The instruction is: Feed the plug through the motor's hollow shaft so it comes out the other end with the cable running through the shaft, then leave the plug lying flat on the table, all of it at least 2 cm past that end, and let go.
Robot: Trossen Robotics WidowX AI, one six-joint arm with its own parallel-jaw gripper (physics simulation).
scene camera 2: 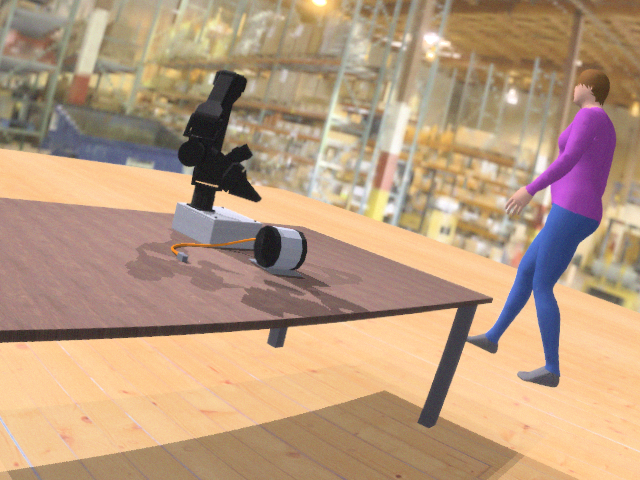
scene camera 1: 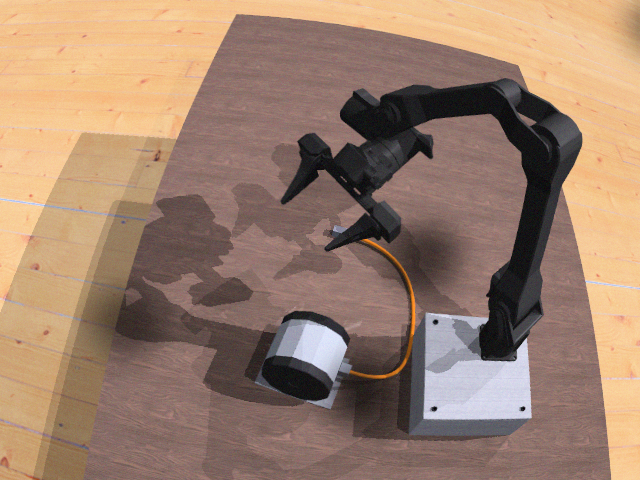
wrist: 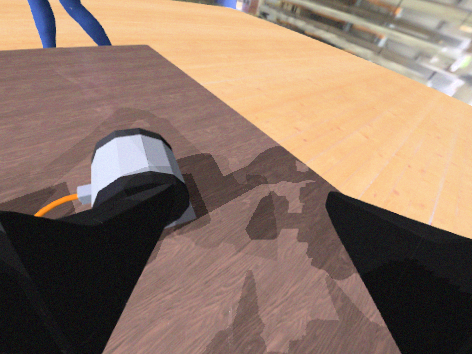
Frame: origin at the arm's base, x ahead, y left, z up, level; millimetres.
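Seen in the pictures: gripper, fingertip midpoint: (scene camera 2: 259,200) (scene camera 1: 303,226) (wrist: 251,195); arm's base, link origin: (scene camera 2: 200,208) (scene camera 1: 498,343).
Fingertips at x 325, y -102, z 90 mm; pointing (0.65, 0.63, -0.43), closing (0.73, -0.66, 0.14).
Observation:
Pixels of each thing's top centre, then the offset from my fingertips to it. Level surfaces: height alone.
- white motor with black end caps, top centre: (wrist: 128,153) (scene camera 1: 311,342) (scene camera 2: 284,228) dx -32, dy +142, dz -66 mm
- small grey plug, top centre: (scene camera 1: 342,230) (scene camera 2: 182,254) dx -70, dy -133, dz -154 mm
- brown table, surface height: dz -167 mm
The white motor with black end caps (scene camera 1: 309,343) (scene camera 2: 292,250) (wrist: 132,154) lies on its side on a thin grey plate. An orange cable (scene camera 1: 412,299) (scene camera 2: 211,244) (wrist: 54,204) leaves a small block on the motor's side and curves round outside the motor to the small grey plug (scene camera 1: 337,230) (scene camera 2: 182,257). The plug lies on the table, apart from the motor; it does not show in the wrist view. My gripper (scene camera 1: 305,225) (wrist: 251,195) is wide open and empty, raised above the table. The shaft opening cannot be made out clearly; a finger partly covers the near cap in the wrist view.
The arm's light grey base block (scene camera 1: 475,382) (scene camera 2: 232,230) stands beside the motor, with the cable passing between them. The brown table (scene camera 1: 289,67) (scene camera 2: 77,289) (wrist: 60,90) has an edge beyond the motor. A person in a purple top (scene camera 2: 586,160) stands on the floor past the table.

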